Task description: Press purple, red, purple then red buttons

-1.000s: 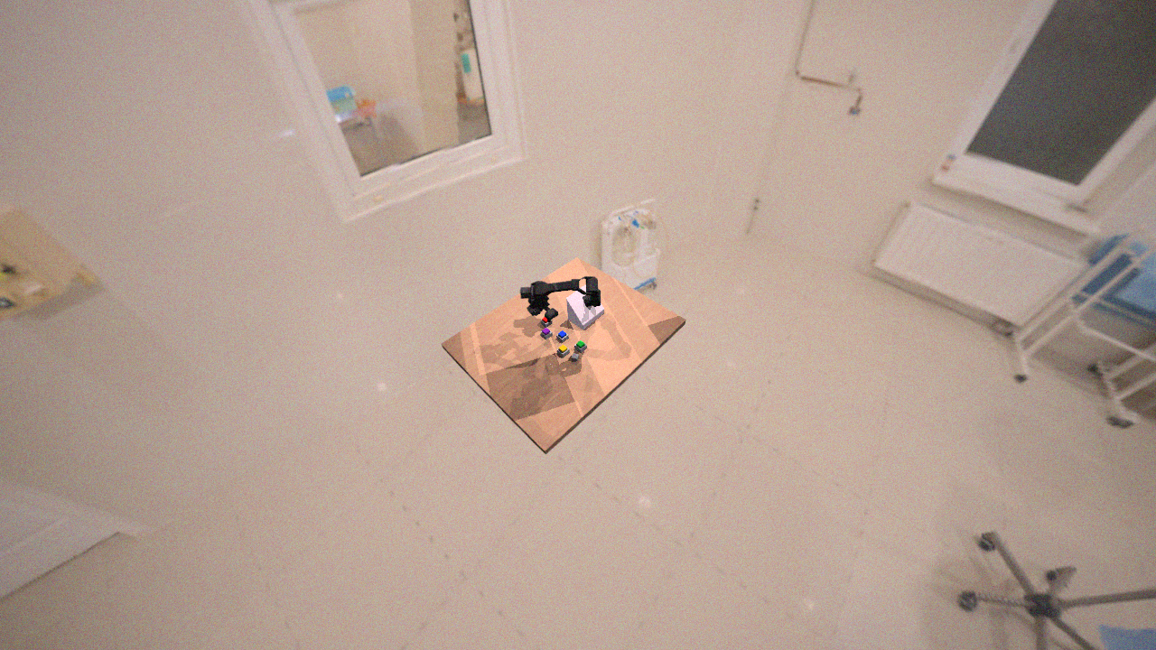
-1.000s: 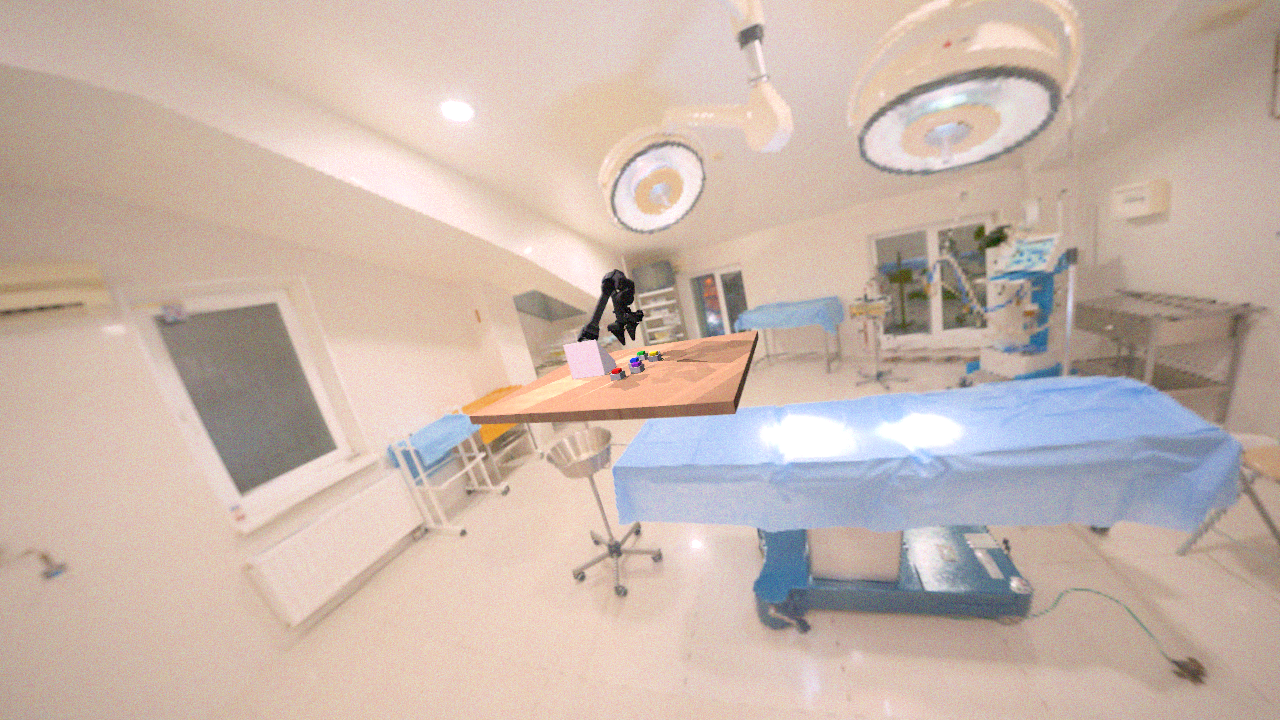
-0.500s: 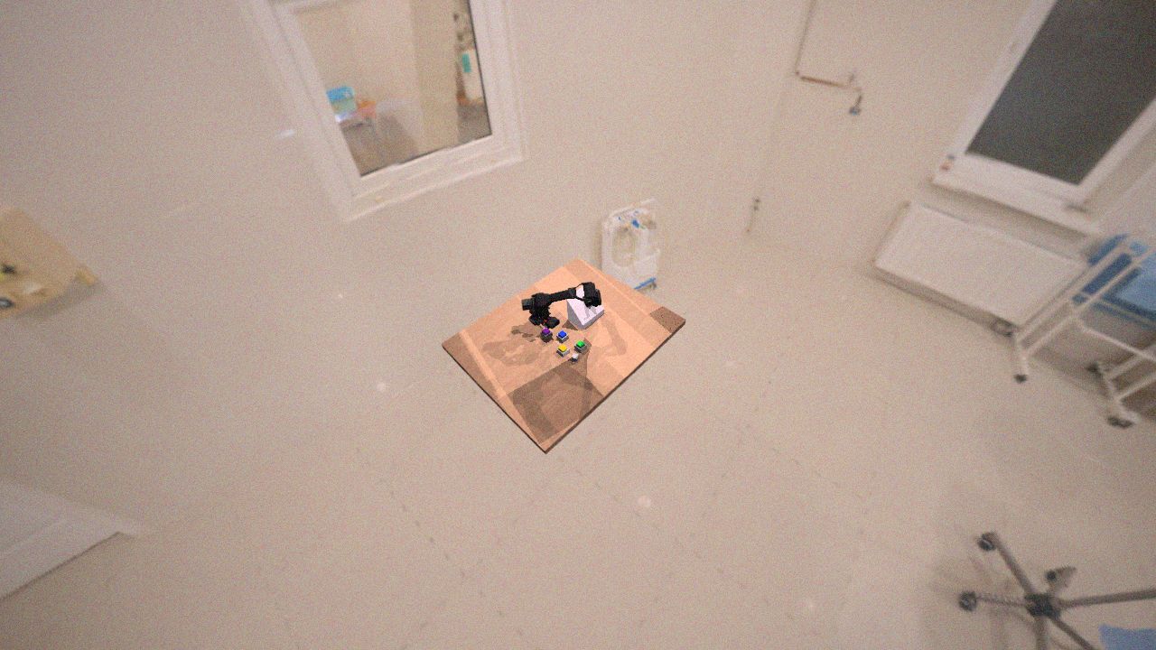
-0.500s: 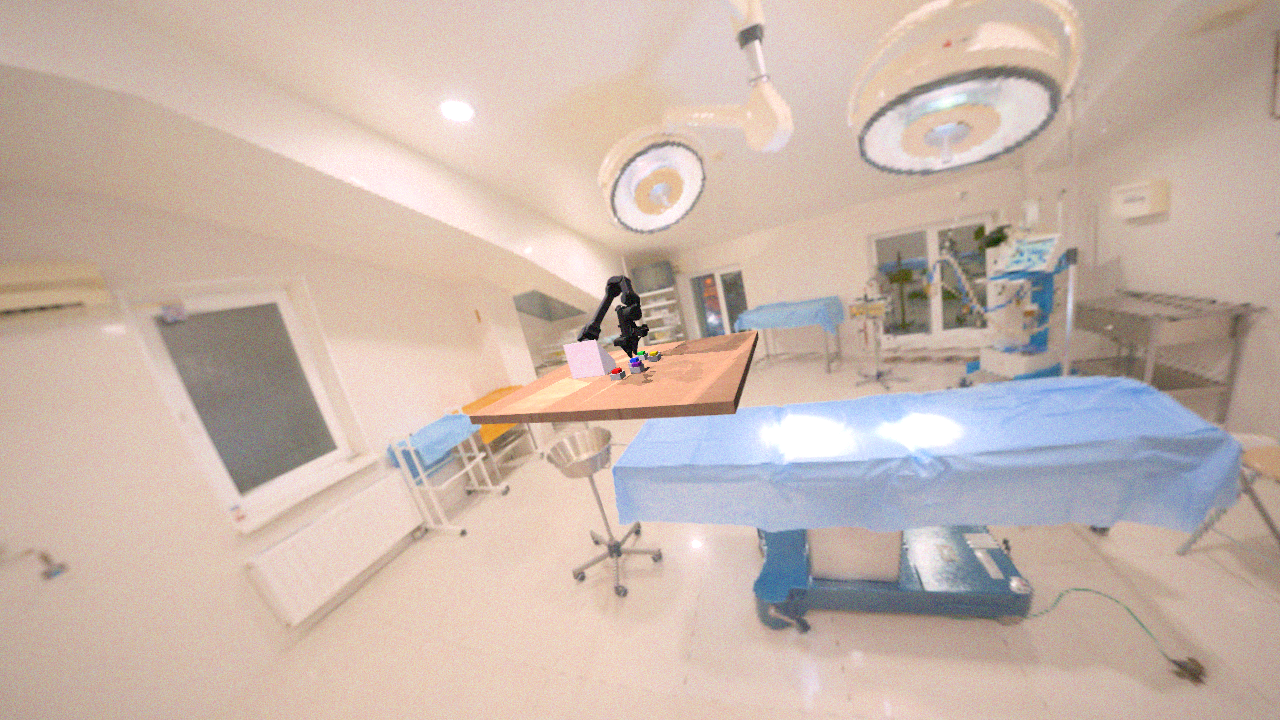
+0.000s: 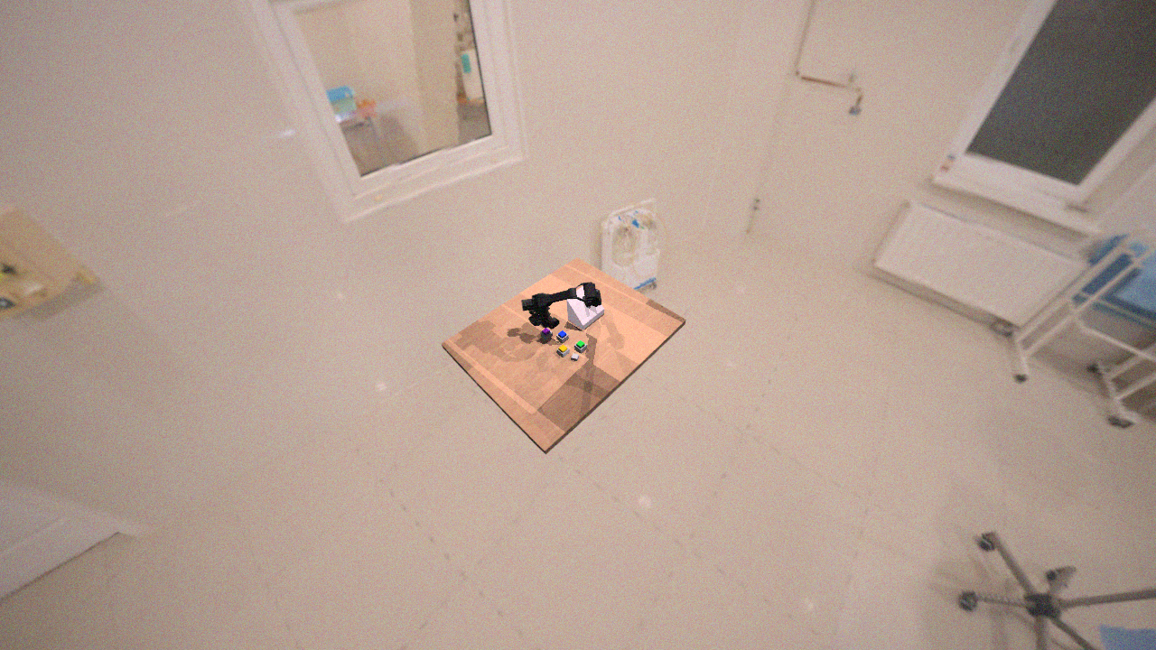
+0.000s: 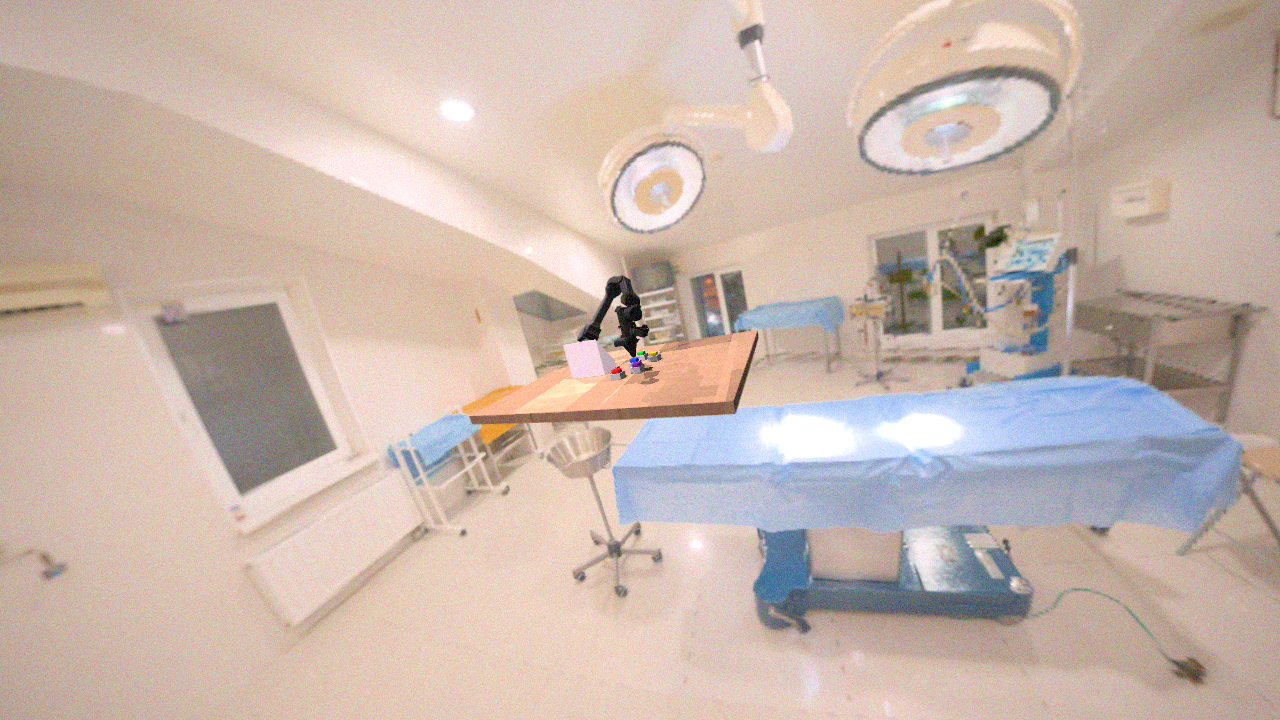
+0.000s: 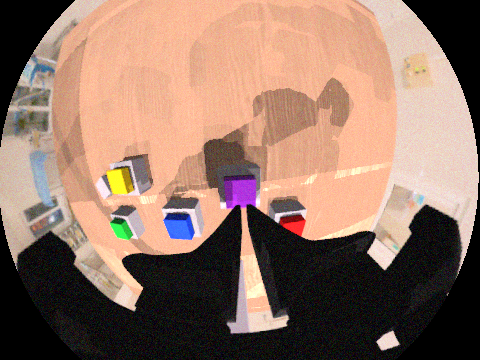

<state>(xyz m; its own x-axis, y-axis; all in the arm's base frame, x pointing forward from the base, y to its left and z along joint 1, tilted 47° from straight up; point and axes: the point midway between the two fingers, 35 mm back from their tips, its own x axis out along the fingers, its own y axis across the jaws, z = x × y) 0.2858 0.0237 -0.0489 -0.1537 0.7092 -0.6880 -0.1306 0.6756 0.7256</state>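
Right now the purple button is 3 cm below my gripper tip. The rest, counted from my gripper tip: blue button: 6 cm behind, 8 cm to the left, 3 cm below; then yellow button: 16 cm to the left, 3 cm below; then red button: 5 cm behind, 8 cm to the right, 3 cm below.
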